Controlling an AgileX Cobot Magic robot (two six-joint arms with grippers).
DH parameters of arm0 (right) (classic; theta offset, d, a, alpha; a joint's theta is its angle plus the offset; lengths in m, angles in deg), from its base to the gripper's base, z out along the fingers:
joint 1: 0 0.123 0 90
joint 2: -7.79 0 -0.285 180
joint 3: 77.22 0 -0.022 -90
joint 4: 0 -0.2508 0 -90
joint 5: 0 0 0.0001 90
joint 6: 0 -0.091 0 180
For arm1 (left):
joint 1: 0 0.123 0 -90
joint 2: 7.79 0 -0.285 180
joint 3: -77.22 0 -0.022 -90
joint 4: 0 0.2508 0 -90
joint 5: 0 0 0.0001 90
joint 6: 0 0.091 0 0
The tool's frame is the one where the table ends.
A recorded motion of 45 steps. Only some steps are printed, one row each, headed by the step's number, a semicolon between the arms.
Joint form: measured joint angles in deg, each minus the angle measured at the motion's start. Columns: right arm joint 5, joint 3, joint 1, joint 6, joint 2, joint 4; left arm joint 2, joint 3, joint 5, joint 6, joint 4, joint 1.
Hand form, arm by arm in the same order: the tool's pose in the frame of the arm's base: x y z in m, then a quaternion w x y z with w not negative. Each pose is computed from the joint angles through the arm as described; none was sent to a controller.
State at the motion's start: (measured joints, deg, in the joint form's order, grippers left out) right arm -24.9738 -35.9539 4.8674 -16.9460 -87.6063 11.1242; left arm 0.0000 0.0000 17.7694 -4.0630 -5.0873 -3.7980
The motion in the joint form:
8: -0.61 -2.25 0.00 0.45 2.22 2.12; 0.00 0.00 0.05 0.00 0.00 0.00
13: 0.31 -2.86 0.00 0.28 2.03 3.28; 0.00 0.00 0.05 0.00 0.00 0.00
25: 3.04 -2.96 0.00 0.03 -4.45 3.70; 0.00 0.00 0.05 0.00 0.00 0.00
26: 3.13 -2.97 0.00 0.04 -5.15 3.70; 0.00 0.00 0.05 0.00 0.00 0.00
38: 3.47 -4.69 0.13 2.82 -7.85 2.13; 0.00 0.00 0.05 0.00 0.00 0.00
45: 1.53 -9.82 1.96 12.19 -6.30 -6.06; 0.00 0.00 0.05 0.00 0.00 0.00
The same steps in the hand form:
8: 0.2513 0.0123 0.1719 0.20090 0.00675 0.97906 -0.03223; 0.0540 -0.0061 0.1852 0.61907 -0.02636 0.78085 -0.07959
13: 0.2554 0.0122 0.1743 0.21292 -0.00049 0.97643 -0.03532; 0.0540 -0.0061 0.1852 0.61907 -0.02636 0.78085 -0.07959
25: 0.2640 0.0137 0.1468 0.18125 -0.00642 0.98281 -0.03453; 0.0540 -0.0061 0.1852 0.61907 -0.02636 0.78085 -0.07959
26: 0.2644 0.0138 0.1437 0.17608 -0.00687 0.98374 -0.03478; 0.0540 -0.0061 0.1852 0.61907 -0.02636 0.78085 -0.07959
38: 0.2733 0.0162 0.1373 0.16874 -0.02077 0.98494 -0.03157; 0.0540 -0.0061 0.1852 0.61907 -0.02636 0.78085 -0.07959
45: 0.2903 0.0315 0.1632 0.20424 -0.05380 0.97743 -0.00485; 0.0540 -0.0061 0.1852 0.61907 -0.02636 0.78085 -0.07959

